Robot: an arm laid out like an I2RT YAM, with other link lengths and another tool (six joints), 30 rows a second.
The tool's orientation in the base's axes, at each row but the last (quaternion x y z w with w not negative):
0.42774, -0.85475, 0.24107, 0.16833
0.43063, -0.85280, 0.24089, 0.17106
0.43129, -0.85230, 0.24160, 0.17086
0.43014, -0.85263, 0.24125, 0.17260
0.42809, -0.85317, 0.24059, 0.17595
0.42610, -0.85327, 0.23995, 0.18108
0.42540, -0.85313, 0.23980, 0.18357
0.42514, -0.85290, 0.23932, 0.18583
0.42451, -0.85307, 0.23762, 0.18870
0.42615, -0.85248, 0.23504, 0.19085
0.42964, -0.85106, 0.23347, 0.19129
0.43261, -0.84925, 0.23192, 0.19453
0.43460, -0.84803, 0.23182, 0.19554
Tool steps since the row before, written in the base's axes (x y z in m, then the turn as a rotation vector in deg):
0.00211, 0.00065, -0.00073, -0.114, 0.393, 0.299
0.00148, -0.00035, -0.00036, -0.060, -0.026, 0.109
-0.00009, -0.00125, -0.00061, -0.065, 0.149, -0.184
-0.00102, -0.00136, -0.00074, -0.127, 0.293, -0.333
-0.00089, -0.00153, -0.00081, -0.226, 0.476, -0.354
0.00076, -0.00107, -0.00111, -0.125, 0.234, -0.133
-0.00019, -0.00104, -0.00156, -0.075, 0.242, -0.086
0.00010, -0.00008, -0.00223, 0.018, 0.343, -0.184
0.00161, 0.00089, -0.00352, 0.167, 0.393, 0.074
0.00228, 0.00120, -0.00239, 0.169, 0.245, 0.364
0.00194, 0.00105, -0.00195, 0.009, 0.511, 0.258
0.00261, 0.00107, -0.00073, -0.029, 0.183, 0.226
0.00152, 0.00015, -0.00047, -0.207, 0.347, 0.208
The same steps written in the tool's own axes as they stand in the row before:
-0.00200, -0.00118, 0.00007, -0.042, 0.216, -0.457
-0.00080, -0.00129, 0.00037, 0.106, 0.007, -0.070
0.00056, -0.00040, 0.00121, -0.152, 0.178, 0.074
0.00109, 0.00033, 0.00146, -0.285, 0.342, 0.121
0.00109, 0.00014, 0.00161, -0.357, 0.523, 0.045
-0.00032, -0.00089, 0.00143, -0.147, 0.258, -0.010
-0.00004, 0.00001, 0.00188, -0.156, 0.209, -0.058
-0.00117, 0.00043, 0.00185, -0.324, 0.211, -0.046
-0.00332, 0.00002, 0.00217, -0.306, 0.053, -0.303
-0.00331, -0.00066, 0.00099, -0.060, -0.096, -0.456
-0.00278, -0.00059, 0.00076, -0.197, 0.199, -0.499
-0.00251, -0.00143, -0.00034, 0.018, 0.068, -0.284
-0.00118, -0.00108, 0.00010, 0.000, 0.304, -0.338

